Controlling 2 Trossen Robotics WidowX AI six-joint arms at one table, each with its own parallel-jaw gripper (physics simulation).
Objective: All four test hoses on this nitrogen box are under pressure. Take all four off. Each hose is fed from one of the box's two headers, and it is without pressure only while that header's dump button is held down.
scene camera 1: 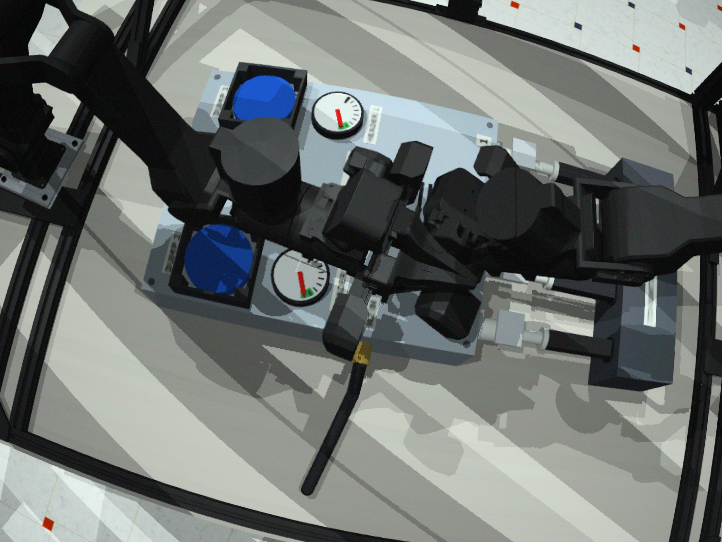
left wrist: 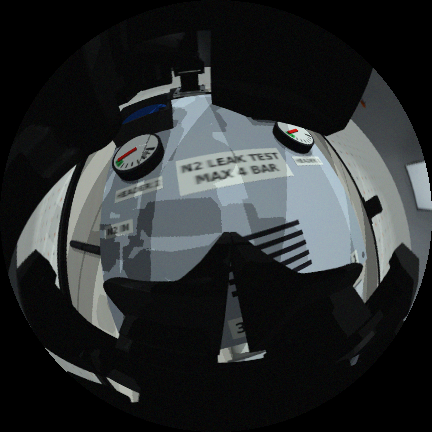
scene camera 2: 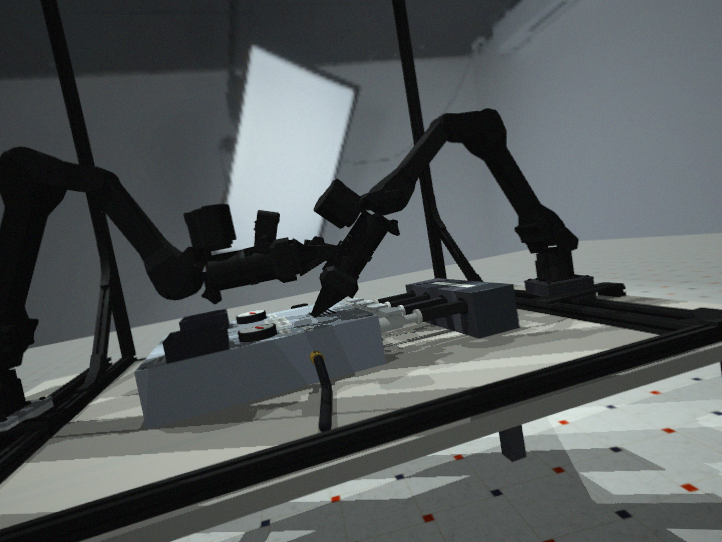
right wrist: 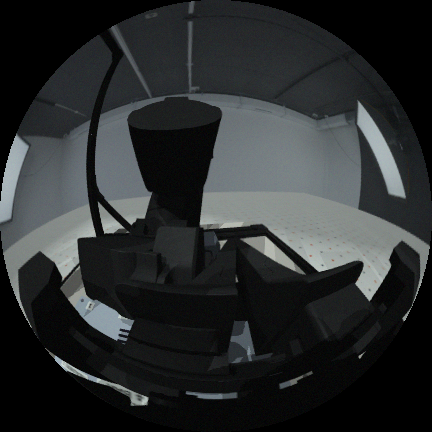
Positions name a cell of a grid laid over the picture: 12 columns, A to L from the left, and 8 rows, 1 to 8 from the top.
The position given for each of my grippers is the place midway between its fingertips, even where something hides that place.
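Observation:
With my left gripper (scene camera 1: G4) shut, I am touching a grey nitrogen box (scene camera 1: G2). That same left gripper appears in the left wrist view (left wrist: G5) and in scene camera 2 (scene camera 2: F5). My right gripper (scene camera 1: H5) is shut as well, but it holds nothing; I find it again in the right wrist view (right wrist: G5) and in scene camera 2 (scene camera 2: F4). As for the grey nitrogen box, the left wrist view has it (left wrist: F4), and so do the right wrist view (right wrist: C6) and scene camera 2 (scene camera 2: D6). I can also see a dark manifold block (scene camera 1: K5) and a hose (scene camera 1: J6).

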